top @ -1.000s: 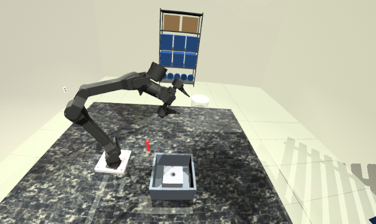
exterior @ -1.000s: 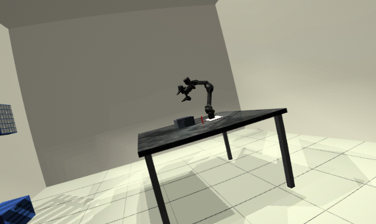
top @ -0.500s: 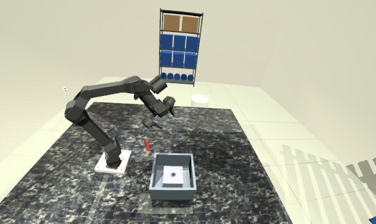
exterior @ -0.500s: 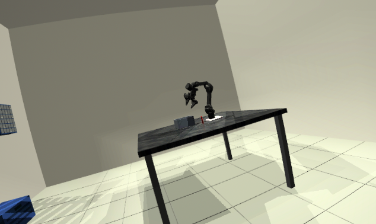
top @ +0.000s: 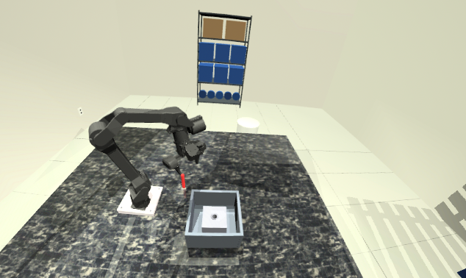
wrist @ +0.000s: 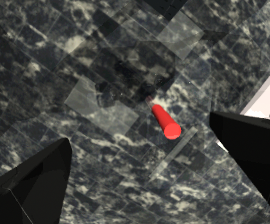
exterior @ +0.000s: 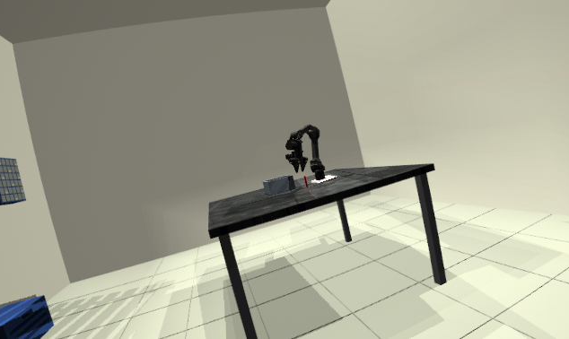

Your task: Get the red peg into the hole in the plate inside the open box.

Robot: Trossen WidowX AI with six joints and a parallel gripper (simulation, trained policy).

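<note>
Now: gripper tip 7 cm above the red peg, 3 cm past it and 1 cm to the left of it. The rest, counted from my gripper tip: pale plate (18 cm to the right, 14 cm ahead, 7 cm below); box (18 cm to the right, 14 cm ahead, 9 cm below).
</note>
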